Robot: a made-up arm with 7 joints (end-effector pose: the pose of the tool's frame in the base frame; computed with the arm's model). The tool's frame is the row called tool. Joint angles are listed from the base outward.
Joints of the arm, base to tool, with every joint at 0 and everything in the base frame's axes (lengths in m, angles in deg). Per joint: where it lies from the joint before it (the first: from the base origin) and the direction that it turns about. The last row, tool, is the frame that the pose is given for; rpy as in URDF.
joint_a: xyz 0.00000 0.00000 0.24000 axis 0 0 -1
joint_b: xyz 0.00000 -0.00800 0.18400 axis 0 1 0
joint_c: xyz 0.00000 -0.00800 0.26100 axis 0 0 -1
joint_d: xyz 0.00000 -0.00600 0.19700 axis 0 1 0
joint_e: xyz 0.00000 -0.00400 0.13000 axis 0 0 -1
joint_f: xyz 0.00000 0.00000 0.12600 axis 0 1 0
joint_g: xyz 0.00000 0.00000 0.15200 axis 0 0 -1
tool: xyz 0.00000 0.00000 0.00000 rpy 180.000 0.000 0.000
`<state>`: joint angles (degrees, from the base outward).
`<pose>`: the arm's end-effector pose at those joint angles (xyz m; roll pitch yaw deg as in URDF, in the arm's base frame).
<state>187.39 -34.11 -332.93 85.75 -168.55 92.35 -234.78</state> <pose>0.1797 0.0840 1.0654 151.73 -24.72 -157.62</pose>
Working (the frame after each row of the table, in the pose's form):
after joint_a: 0.0000 0.0000 0.2400 0.00 0.00 172.61
after joint_b: 0.0010 0.0079 0.4240 0.00 -34.11 172.61
after joint_c: 0.1472 -0.0030 0.6401 17.13 -29.96 140.92
after joint_d: 0.2597 -0.0122 0.8017 24.53 52.06 169.47
after joint_e: 0.1798 0.0613 0.8734 -9.50 -55.45 -29.10
after joint_f: 0.1005 0.1292 0.9438 -6.67 36.34 -40.91
after joint_g: 0.1797 0.0840 1.0654 -28.27 -24.72 -157.62

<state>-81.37 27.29 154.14 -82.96 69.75 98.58 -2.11</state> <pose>-0.1604 0.3969 0.8396 -124.59 -14.51 -62.98</pose>
Working (the frame after each row of the table, in the pose's form):
after joint_a: 0.0000 0.0000 0.2400 0.00 0.00 81.37
after joint_b: 0.0079 -0.0012 0.4240 0.00 27.29 81.37
after joint_c: 0.0338 0.1159 0.6559 -12.68 -24.37 -70.02
after joint_d: 0.0416 0.2037 0.8322 -146.36 -68.84 72.85
after joint_e: -0.0012 0.3204 0.7940 110.46 -30.69 -172.42
after joint_f: -0.0391 0.4345 0.7561 55.70 -12.77 -64.21
after joint_g: -0.1604 0.3969 0.8396 55.41 -14.51 -62.98

